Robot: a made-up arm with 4 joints.
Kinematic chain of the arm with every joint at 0, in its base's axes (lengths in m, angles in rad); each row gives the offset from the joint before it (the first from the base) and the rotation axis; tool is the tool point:
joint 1: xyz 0 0 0.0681 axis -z
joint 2: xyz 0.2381 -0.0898 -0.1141 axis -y
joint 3: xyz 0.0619 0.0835 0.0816 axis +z
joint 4: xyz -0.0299 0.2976 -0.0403 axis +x
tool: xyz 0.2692 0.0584 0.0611
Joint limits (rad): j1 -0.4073..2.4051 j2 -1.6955..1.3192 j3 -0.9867..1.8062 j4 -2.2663..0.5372
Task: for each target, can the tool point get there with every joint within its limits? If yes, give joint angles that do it. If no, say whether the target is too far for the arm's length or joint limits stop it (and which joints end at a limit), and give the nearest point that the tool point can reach.
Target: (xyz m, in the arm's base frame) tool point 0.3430 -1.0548 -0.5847
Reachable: no: too far | nearest point 0.2090 -0.6427 -0.3167 | short by 0.509 m
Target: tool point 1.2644 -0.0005 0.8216
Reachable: no: too far | nearest point 0.6312 -0.0002 0.2863 | short by 0.829 m
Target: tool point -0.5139 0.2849 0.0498
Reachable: no: joint limits stop it (at a limit: joint 1) | nearest point -0.1626 0.2087 0.0029 | short by 0.363 m
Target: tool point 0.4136 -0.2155 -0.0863
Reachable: yes | joints 1.4970 0.7434 0.8256 -1.9230
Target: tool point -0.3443 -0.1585 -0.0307
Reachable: no: joint limits stop it (at a limit: joint 1, joint 3) | nearest point -0.1741 0.0746 -0.0369 | short by 0.289 m
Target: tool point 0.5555 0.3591 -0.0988
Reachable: yes | joints -0.0846 -0.0916 -0.1424 -1.6360
